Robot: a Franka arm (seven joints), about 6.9 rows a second.
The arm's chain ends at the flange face. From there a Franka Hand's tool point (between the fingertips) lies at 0.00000 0.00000 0.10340 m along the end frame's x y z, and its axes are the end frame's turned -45 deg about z.
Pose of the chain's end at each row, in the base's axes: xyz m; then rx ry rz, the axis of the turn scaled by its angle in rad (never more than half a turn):
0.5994, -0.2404, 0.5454, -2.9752, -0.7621, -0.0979
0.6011, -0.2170, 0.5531, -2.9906, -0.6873, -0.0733
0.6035, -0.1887, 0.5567, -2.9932, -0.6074, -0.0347
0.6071, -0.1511, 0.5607, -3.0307, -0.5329, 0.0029
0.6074, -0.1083, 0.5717, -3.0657, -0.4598, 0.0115
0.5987, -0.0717, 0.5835, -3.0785, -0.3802, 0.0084
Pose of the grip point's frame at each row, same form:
0.6040, -0.2319, 0.4425, -2.4798, -1.8597, -0.1321
0.6042, -0.2086, 0.4501, -2.5184, -1.7926, -0.1109
0.6040, -0.1794, 0.4537, -2.5449, -1.7147, -0.0834
0.6058, -0.1446, 0.4575, -2.5994, -1.6543, -0.0353
0.6060, -0.1042, 0.4684, -2.6567, -1.5982, -0.0140
0.5976, -0.0677, 0.4802, -2.6995, -1.5298, -0.0158

